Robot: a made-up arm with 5 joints. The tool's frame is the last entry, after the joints.
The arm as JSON. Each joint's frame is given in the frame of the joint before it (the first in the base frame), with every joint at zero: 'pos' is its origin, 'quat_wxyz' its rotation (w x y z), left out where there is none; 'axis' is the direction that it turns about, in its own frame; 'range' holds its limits. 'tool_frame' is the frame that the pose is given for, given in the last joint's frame.
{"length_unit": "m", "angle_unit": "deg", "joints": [
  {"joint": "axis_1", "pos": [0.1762, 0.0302, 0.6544], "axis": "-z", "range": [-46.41, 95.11]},
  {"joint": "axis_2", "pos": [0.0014, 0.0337, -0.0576], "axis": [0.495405, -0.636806, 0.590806], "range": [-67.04, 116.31]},
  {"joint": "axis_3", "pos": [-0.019, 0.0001, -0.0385], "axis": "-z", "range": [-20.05, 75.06]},
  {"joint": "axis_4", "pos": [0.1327, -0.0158, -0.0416], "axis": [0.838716, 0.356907, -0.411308], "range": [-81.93, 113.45]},
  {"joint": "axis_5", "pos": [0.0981, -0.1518, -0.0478], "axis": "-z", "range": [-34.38, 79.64]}
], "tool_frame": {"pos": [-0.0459, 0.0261, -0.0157], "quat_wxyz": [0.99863, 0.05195, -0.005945, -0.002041]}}
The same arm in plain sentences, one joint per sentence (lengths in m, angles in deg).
The arm has five revolute joints in a row. What follows holds with every joint at zero, and every direction is one of the base frame's.
Joint 1 sits 0.1762 m along +x and 0.0302 m along +y and 0.6544 m along +z from the base frame's origin and rotates about -z, from -46.41 to 95.11 deg.
Joint 2 sits 0.0014 m along +x and 0.0337 m along +y and 0.0576 m along -z from joint 1 and rotates about the direction (0.495405, -0.636806, 0.590806), from -67.04 to 116.31 deg.
Joint 3 sits 0.019 m along -x and 0.0001 m along +y and 0.0385 m along -z from joint 2 and rotates about -z, from -20.05 to 75.06 deg.
Joint 4 sits 0.1327 m along +x and 0.0158 m along -y and 0.0416 m along -z from joint 3 and rotates about the direction (0.838716, 0.356907, -0.411308), from -81.93 to 113.45 deg.
Joint 5 sits 0.0981 m along +x and 0.1518 m along -y and 0.0478 m along -z from joint 4 and rotates about -z, from -34.38 to 79.64 deg.
The tool frame, which is the frame that the pose is given for, sits 0.0459 m along -x and 0.0261 m along +y and 0.0157 m along -z from joint 5; its axes are the base frame's turned by roll 5.96, pitch -0.67 and yaw -0.27 deg (as in URDF: about the fixed x, then y, then z).

